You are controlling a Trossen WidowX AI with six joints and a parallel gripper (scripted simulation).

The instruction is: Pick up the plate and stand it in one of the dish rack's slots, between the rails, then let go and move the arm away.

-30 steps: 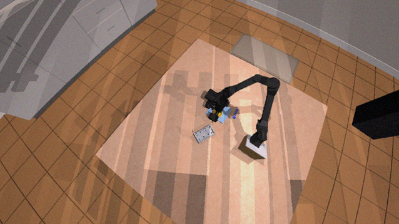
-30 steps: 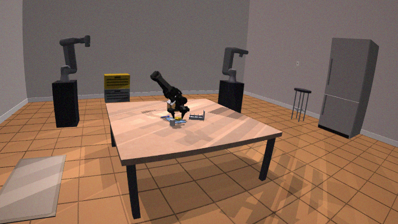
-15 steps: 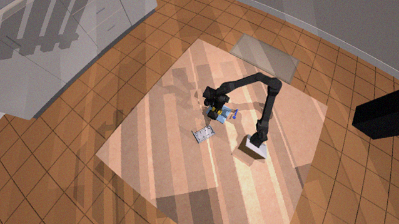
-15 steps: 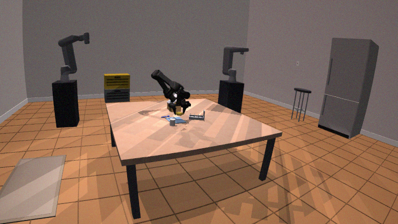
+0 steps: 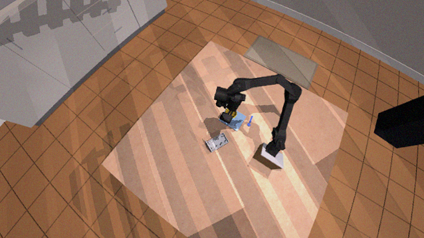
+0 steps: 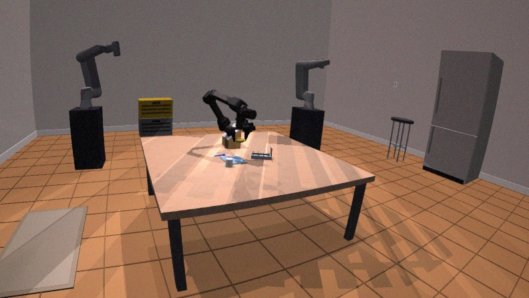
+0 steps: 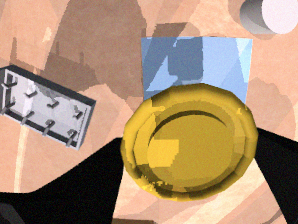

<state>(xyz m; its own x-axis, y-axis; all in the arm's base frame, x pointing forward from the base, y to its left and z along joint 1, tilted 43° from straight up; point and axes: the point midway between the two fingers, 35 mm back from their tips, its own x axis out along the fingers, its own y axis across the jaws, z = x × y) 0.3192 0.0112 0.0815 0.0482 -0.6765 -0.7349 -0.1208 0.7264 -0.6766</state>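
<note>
Now: the grey dish rack 17 cm to the left of my gripper tip, 10 cm below it and 3 cm behind it. Also, from my gripper tip: white cup 10 cm to the right, 10 cm below, 9 cm ahead; blue utensil 13 cm behind, 12 cm below, 8 cm to the right; yellow plate 1 cm above.
</note>
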